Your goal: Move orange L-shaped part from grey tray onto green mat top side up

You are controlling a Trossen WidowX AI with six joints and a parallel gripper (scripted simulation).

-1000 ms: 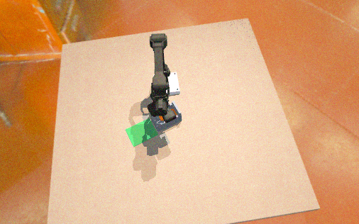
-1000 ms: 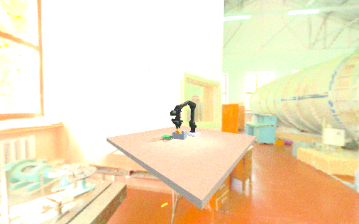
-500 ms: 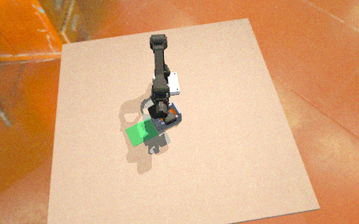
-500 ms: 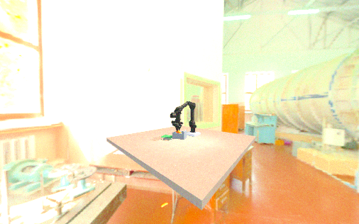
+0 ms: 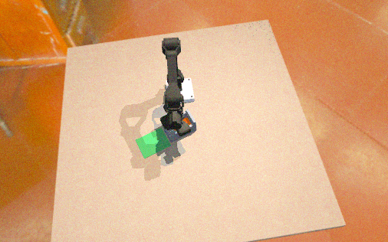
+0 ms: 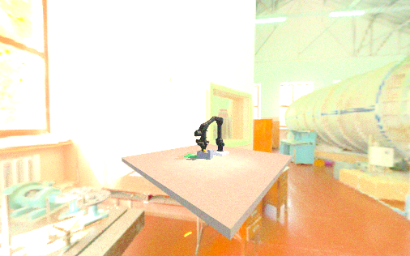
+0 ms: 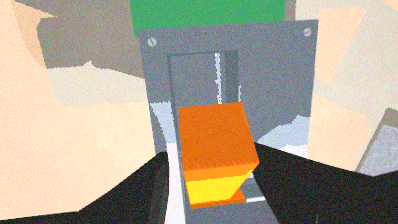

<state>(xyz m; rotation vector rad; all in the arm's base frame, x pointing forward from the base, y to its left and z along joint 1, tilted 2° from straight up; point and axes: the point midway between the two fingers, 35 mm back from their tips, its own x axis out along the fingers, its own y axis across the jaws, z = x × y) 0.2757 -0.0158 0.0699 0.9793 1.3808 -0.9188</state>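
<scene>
Right now my gripper tip is 14 cm to the left of the green mat, 8 cm above it and 3 cm short of it. The rest, counted from my gripper tip: orange L-shaped part 3 cm to the left, 3 cm below, 3 cm behind.
</scene>
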